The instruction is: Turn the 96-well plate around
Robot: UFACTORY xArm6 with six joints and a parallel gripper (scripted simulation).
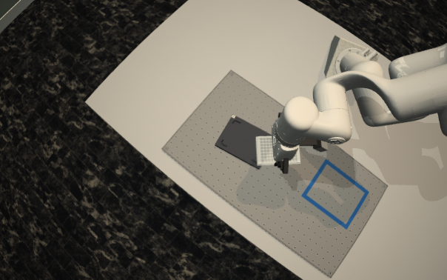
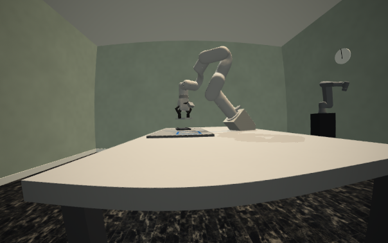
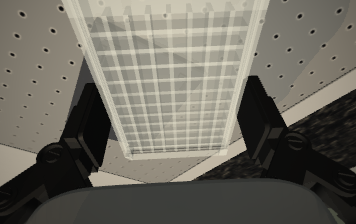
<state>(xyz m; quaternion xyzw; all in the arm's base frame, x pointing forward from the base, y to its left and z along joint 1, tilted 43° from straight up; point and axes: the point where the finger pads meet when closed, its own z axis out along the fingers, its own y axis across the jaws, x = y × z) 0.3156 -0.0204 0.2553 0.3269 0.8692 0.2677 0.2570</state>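
Right now my hand is 10 cm above the dark plate nest N1, 9 cm to the left of it and 4 cm short of it. Round my hand: small A1 mark (19 cm to the right, 10 cm below, 3 cm ahead); then 96-well plate (1 cm below).
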